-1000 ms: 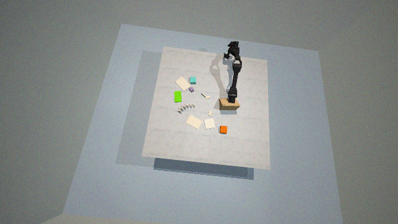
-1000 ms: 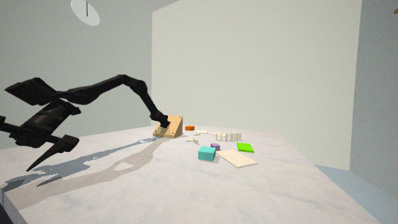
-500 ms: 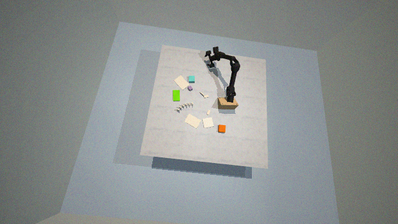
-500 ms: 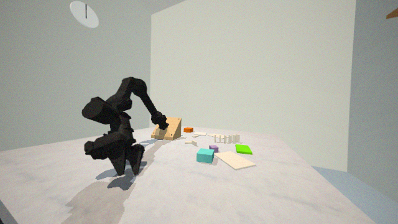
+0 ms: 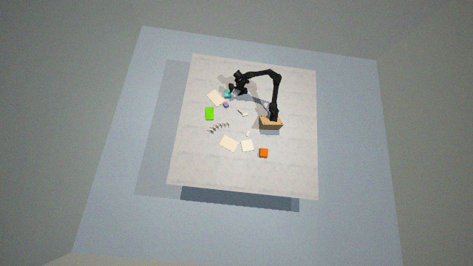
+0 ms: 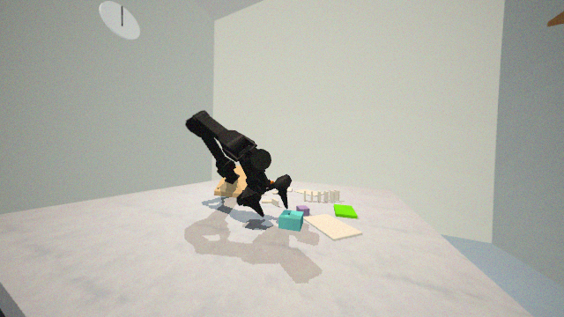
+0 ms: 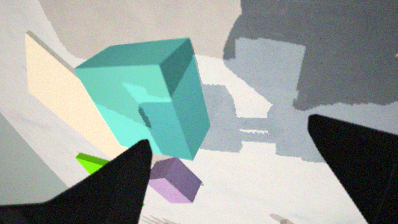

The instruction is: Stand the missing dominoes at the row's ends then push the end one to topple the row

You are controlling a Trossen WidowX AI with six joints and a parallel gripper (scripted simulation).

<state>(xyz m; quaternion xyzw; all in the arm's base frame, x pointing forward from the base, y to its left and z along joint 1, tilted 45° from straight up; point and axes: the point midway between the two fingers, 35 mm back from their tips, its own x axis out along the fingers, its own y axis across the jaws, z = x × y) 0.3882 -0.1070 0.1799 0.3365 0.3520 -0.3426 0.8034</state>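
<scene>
Now: gripper tip 120 mm to the right of the purple cube, 50 mm short of it and 20 mm above it. Also, from my gripper tip: green tile (240 mm to the left, 180 mm ahead, 20 mm below); beige card (160 mm ahead, 70 mm to the left, 30 mm below); teal block (60 mm ahead, 10 mm below).
</scene>
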